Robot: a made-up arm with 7 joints. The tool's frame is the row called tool.
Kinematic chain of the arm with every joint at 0, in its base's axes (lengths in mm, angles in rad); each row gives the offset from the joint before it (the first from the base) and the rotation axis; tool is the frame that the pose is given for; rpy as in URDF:
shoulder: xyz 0 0 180 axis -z
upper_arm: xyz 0 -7 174 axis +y
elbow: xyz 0 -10 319 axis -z
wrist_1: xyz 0 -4 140 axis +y
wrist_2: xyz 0 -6 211 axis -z
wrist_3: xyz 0 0 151 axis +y
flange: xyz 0 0 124 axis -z
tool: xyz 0 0 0 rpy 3.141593 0 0
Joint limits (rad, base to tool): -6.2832..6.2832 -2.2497..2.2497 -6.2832..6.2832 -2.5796..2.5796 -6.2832..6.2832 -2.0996..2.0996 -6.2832..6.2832
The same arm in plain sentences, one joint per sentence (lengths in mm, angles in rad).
The arm has seven revolute joints in a row. What follows holds with every joint at zero, and every direction is one of the base frame's. Joint 1 lies 180 mm along +z from the base frame's origin and rotates about -z, from -6.2832 to 6.2832 rad. Joint 2 lies 7 mm along -y and 174 mm along +z from joint 1 and rotates about +y, from -2.2497 to 2.2497 rad. Joint 3 lies 10 mm along -y and 319 mm along +z from joint 2 and rotates about -z, from -6.2832 to 6.2832 rad. Joint 4 lies 4 mm along -y and 140 mm along +z from joint 3 and rotates about +y, from -2.5796 to 2.5796 rad. Joint 5 lies 6 mm along -y and 211 mm along +z from joint 4 and rotates about -z, from -6.2832 to 6.2832 rad. Joint 6 lies 151 mm along +z from joint 5 and rotates about +y, from -2.0996 to 2.0996 rad. Joint 7 lies 124 mm along +z from joint 6 and rotates about -z, from -6.2832 to 6.2832 rad. The tool frame, which is the frame that the pose is given for, lies at the same point as joint 7; its axes are the base frame's turned by roll -3.1416, pitch 0 and yaw 0 rad (as in URDF: about the fixed x, then y, then z).
